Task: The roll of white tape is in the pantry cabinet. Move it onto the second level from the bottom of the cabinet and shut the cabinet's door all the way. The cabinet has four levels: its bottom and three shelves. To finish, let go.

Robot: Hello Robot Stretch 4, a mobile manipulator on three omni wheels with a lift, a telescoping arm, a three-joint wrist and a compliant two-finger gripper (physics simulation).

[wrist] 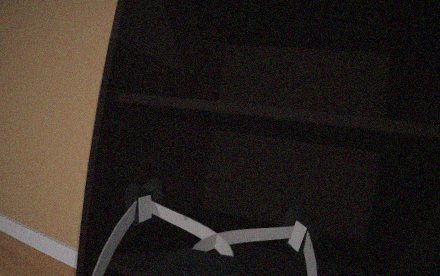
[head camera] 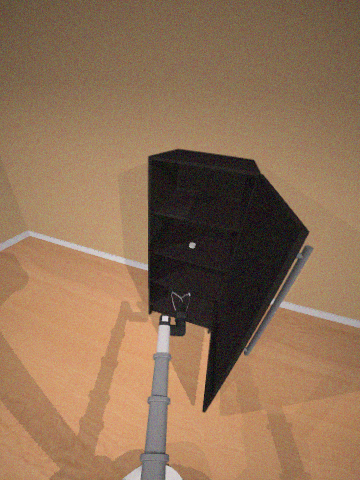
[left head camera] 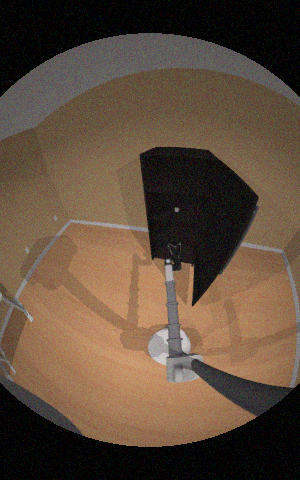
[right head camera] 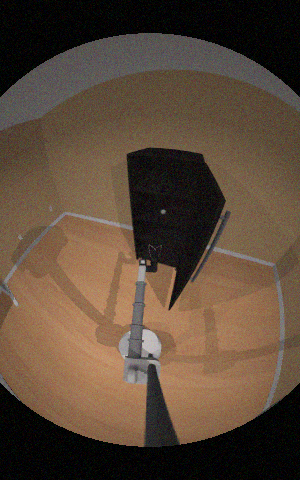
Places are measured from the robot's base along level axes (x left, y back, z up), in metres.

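Where they show: gripper, fingertip midpoint: [wrist: 223, 206] [head camera: 181, 287] [left head camera: 173, 239] [right head camera: 154, 241].
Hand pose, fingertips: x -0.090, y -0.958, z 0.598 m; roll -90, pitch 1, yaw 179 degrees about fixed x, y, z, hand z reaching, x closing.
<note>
Each offset is from my fingertips to the top centre of the thing. "spot": to the spot under its first point.
The small roll of white tape {dx -0.078, dy -0.327, dz +0.146 m} [head camera: 192, 245] [left head camera: 176, 209] [right head camera: 163, 211] sits on the middle shelf, the third level from the bottom, of the black pantry cabinet [head camera: 205, 161] [left head camera: 175, 152] [right head camera: 170, 154] [wrist: 106, 75]. The tape does not show in the wrist view. The cabinet's door [head camera: 270, 240] [left head camera: 225, 215] [right head camera: 200, 220] stands wide open on the right. My gripper [head camera: 181, 294] [left head camera: 174, 244] [right head camera: 155, 246] [wrist: 223, 206] is open and empty, low at the cabinet's opening, below the tape. How deep the fingertips reach inside is hard to tell.
A long grey handle {spot: dx -0.234, dy +0.520, dz +0.527 m} [head camera: 278, 301] [left head camera: 241, 240] [right head camera: 210, 246] runs along the door's outer face. A shelf's front edge [wrist: 250, 111] crosses the wrist view above the fingers. The telescoping arm [head camera: 158, 380] reaches over the wooden floor. The wall stands behind the cabinet.
</note>
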